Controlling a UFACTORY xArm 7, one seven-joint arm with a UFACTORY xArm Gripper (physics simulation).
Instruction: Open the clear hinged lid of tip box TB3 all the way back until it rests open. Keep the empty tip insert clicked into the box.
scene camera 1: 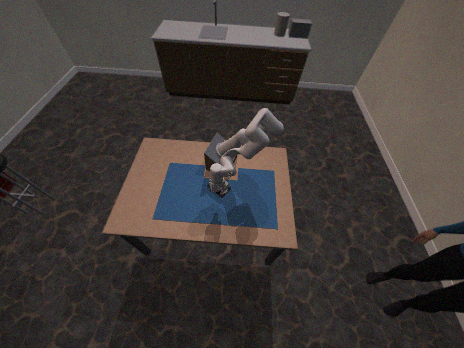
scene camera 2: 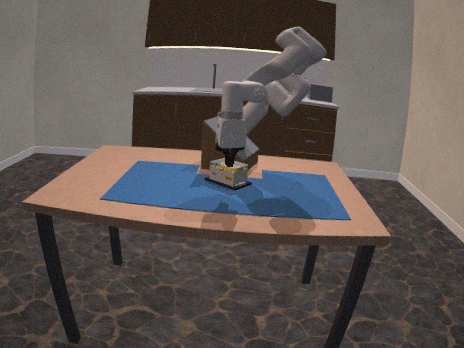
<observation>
I see my gripper (scene camera 2: 229, 166) and a tip box TB3 (scene camera 2: 238, 180).
</observation>
